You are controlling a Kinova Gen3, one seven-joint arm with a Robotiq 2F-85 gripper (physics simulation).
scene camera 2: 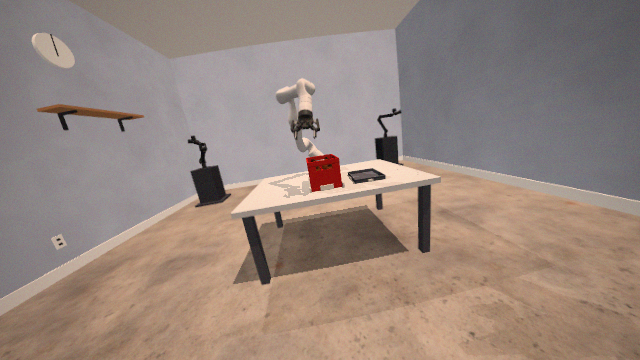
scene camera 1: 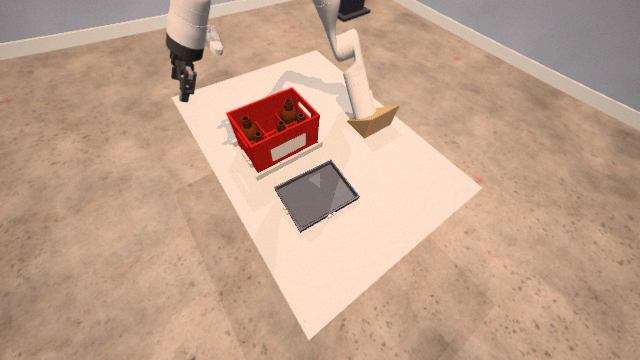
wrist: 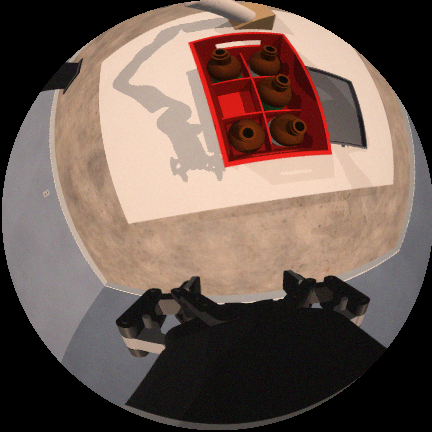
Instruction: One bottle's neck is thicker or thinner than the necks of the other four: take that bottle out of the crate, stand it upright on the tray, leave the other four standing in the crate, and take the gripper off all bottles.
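Frame: origin at the arm's base, x up, y back, z right, level; metres.
Seen in the pictures: gripper, fingertip midpoint: (scene camera 2: 305, 138) (scene camera 1: 179, 89) (wrist: 242, 283); arm's base, link origin: (scene camera 1: 364, 115).
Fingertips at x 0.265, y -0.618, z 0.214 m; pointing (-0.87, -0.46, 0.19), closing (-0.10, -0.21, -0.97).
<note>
Pixels of each thing's top centre, then the offset from my fingertips to it. "spot": a spot on its surface instead. Level surfaces: height alone.
- red crate, top centre: (wrist: 261, 78) (scene camera 1: 273, 113) (scene camera 2: 320, 157) dx -0.135, dy +0.227, dz -0.095 m
- upper-left bottle, top centre: (wrist: 219, 51) (scene camera 1: 288, 100) dx -0.147, dy +0.318, dz -0.054 m
- upper-right bottle, top centre: (wrist: 269, 48) (scene camera 1: 301, 115) dx -0.147, dy +0.310, dz -0.146 m
- middle-right bottle, top centre: (wrist: 282, 79) (scene camera 1: 280, 123) dx -0.147, dy +0.228, dz -0.136 m
- lower-right bottle, top centre: (wrist: 299, 125) (scene camera 1: 258, 133) dx -0.147, dy +0.137, dz -0.133 m
- lower-left bottle, top centre: (wrist: 247, 132) (scene camera 1: 245, 118) dx -0.147, dy +0.140, dz -0.044 m
- dark grey tray, surface spot: (wrist: 340, 110) (scene camera 1: 314, 195) (scene camera 2: 365, 176) spot: dx -0.305, dy +0.194, dz -0.375 m
- white table, surface height: dx -0.310 m
Five brown bottles stand in the red crate (scene camera 1: 262, 159) (scene camera 2: 325, 179) (wrist: 316, 117). In the wrist view, the upper-left bottle (wrist: 224, 67) has a neck that looks slightly wider than those of the upper-right bottle (wrist: 265, 65), middle-right bottle (wrist: 273, 94), lower-right bottle (wrist: 286, 131) and lower-left bottle (wrist: 246, 142); the difference is small and hard to judge. The middle-left compartment is empty. The dark grey tray (scene camera 1: 310, 200) (scene camera 2: 366, 175) (wrist: 340, 110) lies beside the crate with nothing on it. My gripper (scene camera 1: 180, 86) (scene camera 2: 305, 135) (wrist: 242, 283) is open and empty, high up and away from the bottles.
The white table (scene camera 1: 390, 210) (scene camera 2: 280, 196) (wrist: 145, 190) carries everything. A tan wedge-shaped block (scene camera 1: 375, 122) (wrist: 257, 17) sits at the arm's base. The crate's walls and dividers rise around the bottles. Dark pedestals (scene camera 2: 209, 185) (scene camera 2: 386, 149) stand away from the table.
</note>
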